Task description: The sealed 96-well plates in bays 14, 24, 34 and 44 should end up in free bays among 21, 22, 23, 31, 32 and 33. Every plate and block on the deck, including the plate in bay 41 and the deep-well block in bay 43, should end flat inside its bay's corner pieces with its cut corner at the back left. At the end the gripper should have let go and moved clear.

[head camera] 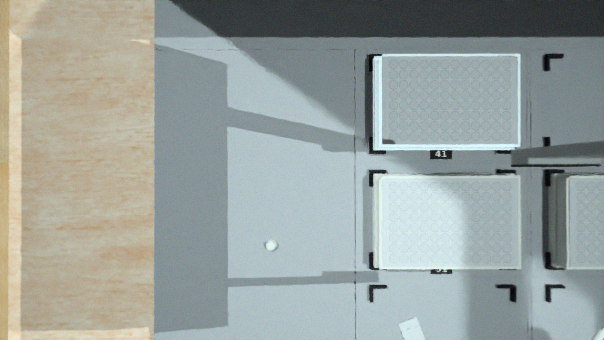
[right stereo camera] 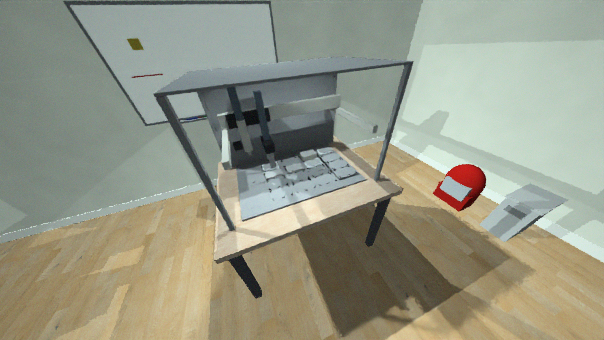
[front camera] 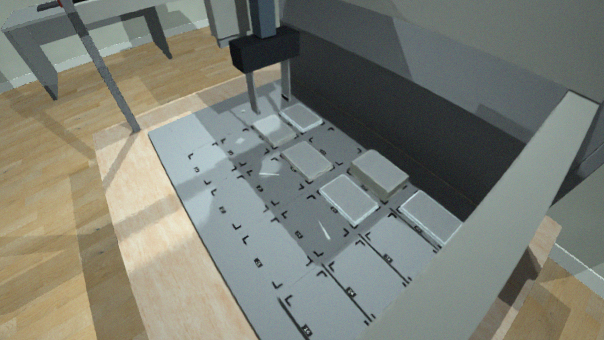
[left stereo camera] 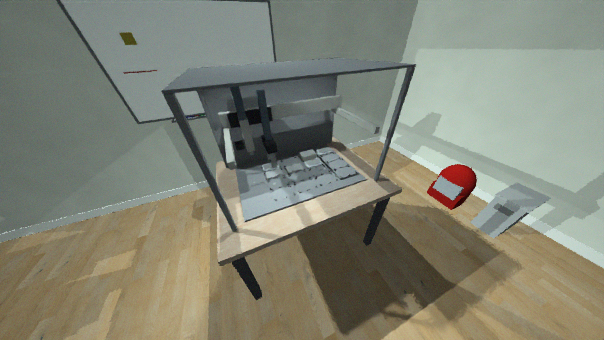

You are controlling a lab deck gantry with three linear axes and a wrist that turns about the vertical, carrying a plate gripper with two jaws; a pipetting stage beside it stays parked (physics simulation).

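Frame: origin at the robot's base, x ahead, y left, z up, level; millimetres.
Where they show: gripper, fingertip midpoint: (head camera: 545, 255) (right stereo camera: 271, 163) (front camera: 271, 104) (left stereo camera: 272, 163); robot's base at its link origin: (right stereo camera: 273, 200) (front camera: 189, 156) (left stereo camera: 275, 200).
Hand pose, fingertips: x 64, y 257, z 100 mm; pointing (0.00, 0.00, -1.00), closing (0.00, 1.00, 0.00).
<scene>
Things, the pixels of their top centre, and the offset from my fingertips.
- sealed plate at its top centre: (head camera: 450, 222) (front camera: 273, 128) (left stereo camera: 274, 173) (right stereo camera: 273, 173) dz -86, dx +0, dy +0 mm
- bay 41 plate at its top centre: (head camera: 449, 100) (front camera: 301, 115) (left stereo camera: 270, 165) (right stereo camera: 270, 165) dz -86, dx +0, dy +107 mm
- tall deep-well block at its top centre: (front camera: 380, 168) (right stereo camera: 307, 153) (left stereo camera: 307, 153) dz -58, dx +328, dy +107 mm
- strip at its top centre: (head camera: 412, 333) dz -99, dx -28, dy -106 mm
- small white knob at its top centre: (head camera: 270, 245) dz -96, dx -159, dy -23 mm
My gripper (front camera: 271, 104) is open, its two jaws apart with no plate between them, raised over the deck's far left part. A sealed plate (front camera: 274, 130) (head camera: 445, 222) lies in bay 31. The bay 41 plate (front camera: 301, 117) (head camera: 450, 100) lies behind it. Another plate (front camera: 306, 160) (head camera: 590, 222) lies in bay 32, cut off in the head view. A plate (front camera: 349, 199) lies in bay 33, and the tall deep-well block (front camera: 379, 172) in bay 43. A plate (front camera: 431, 217) lies in bay 44, partly hidden by the rail. Bays 14, 24 and 34 show no plates. Cut corners are too small to judge.
The parked pipetting stage (front camera: 228, 22) hangs left of the gripper. Loose pale strips lie near bays 22 (front camera: 269, 174) and 23 (front camera: 325, 230), and another strip (head camera: 412, 329) by bay 21. A small white knob (head camera: 270, 245) lies left of bay 31. A pale rail (front camera: 520, 210) crosses the front view's right side.
</scene>
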